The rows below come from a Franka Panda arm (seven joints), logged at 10 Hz.
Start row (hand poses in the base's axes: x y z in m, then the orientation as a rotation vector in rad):
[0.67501, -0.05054, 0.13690, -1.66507, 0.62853, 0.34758]
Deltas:
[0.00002, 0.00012, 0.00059, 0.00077, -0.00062, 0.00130]
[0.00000, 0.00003, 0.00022, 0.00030, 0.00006, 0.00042]
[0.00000, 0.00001, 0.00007, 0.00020, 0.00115, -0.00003]
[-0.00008, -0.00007, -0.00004, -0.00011, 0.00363, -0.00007]
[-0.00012, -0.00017, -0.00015, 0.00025, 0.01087, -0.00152]
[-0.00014, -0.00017, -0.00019, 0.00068, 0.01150, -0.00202]
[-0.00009, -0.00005, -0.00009, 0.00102, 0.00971, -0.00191]
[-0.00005, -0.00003, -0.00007, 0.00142, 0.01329, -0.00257]
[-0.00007, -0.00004, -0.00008, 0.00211, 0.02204, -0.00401]
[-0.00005, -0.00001, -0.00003, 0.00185, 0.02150, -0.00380]
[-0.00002, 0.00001, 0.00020, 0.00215, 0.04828, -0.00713]
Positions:
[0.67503, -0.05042, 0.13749, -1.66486, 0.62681, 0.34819]
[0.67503, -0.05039, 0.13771, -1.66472, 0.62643, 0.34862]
[0.67503, -0.05038, 0.13778, -1.66442, 0.62726, 0.34963]
[0.67495, -0.05045, 0.13774, -1.66420, 0.63005, 0.35264]
[0.67483, -0.05062, 0.13759, -1.66247, 0.63931, 0.36087]
[0.67469, -0.05079, 0.13740, -1.66005, 0.64932, 0.36939]
[0.67460, -0.05084, 0.13731, -1.65747, 0.65781, 0.37656]
[0.67455, -0.05087, 0.13724, -1.65388, 0.66937, 0.38640]
[0.67448, -0.05091, 0.13716, -1.64813, 0.68839, 0.40283]
[0.67443, -0.05092, 0.13713, -1.64260, 0.70689, 0.41887]
[0.67441, -0.05091, 0.13733, -1.63208, 0.74784, 0.45530]

